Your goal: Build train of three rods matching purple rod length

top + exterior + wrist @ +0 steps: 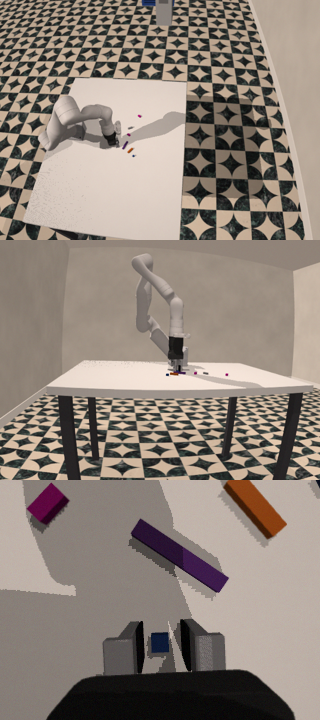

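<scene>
The purple rod is 50 mm ahead of my hand, 10 mm to the left of it and 10 mm below it. Also, from my hand: grey rod (40 mm ahead, 140 mm to the left, 10 mm below); then orange rod (90 mm ahead, 20 mm to the right, 10 mm below).
</scene>
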